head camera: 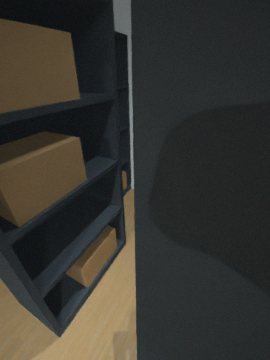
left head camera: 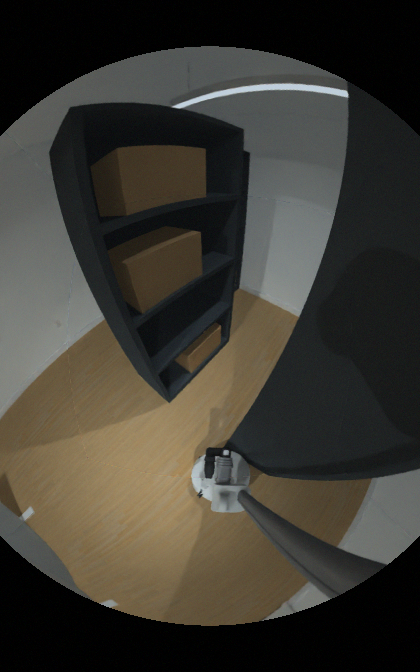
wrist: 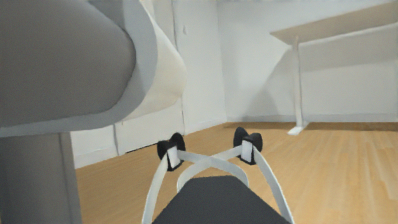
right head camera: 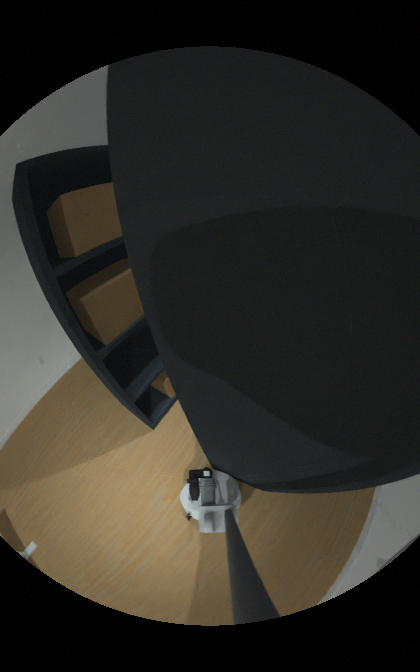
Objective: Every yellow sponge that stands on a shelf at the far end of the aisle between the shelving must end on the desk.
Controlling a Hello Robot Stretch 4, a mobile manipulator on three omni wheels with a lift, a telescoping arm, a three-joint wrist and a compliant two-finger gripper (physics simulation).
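Frame: origin at the robot's base, x ahead, y left, z up, level; metres.
Seen in the pictures: gripper, fingertip midpoint: (wrist: pixel 209 141).
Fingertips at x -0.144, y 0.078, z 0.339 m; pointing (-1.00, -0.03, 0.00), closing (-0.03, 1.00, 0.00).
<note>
A point is followed by its place in that frame.
No yellow sponge shows in these views. My gripper (wrist: pixel 209 141) {z 0.339, x -0.144, y 0.078 m} is open and empty, its two black fingertips apart above the wood floor. The desk (wrist: pixel 340 26) {z 0.897, x -1.870, y 1.278 m} stands at the upper right of the wrist view, well beyond the fingers, on a white leg. A dark shelving unit (head camera: pixel 25 295) {z 0.481, x 0.632, y 0.579 m} (left head camera: pixel 90 260) (right head camera: pixel 40 250) stands at the left with brown boxes on it. A dark panel of a nearer shelving unit (head camera: pixel 200 75) {z 1.526, x 0.215, y -0.049 m} (left head camera: pixel 380 200) (right head camera: pixel 260 150) fills the right and hides most of the aisle. A further dark unit (head camera: pixel 122 65) {z 1.607, x 2.370, y -0.083 m} (left head camera: pixel 245 210) shows as a narrow strip behind the left one.
My round white base (left head camera: pixel 200 482) (right head camera: pixel 188 495) is very close to the foot of the near panel. A brown box (head camera: pixel 95 257) {z 0.267, x 0.992, y 0.248 m} (left head camera: pixel 202 350) lies on the left unit's bottom shelf. Wood floor (left head camera: pixel 260 325) shows between the left unit and the near panel. Pale walls stand behind.
</note>
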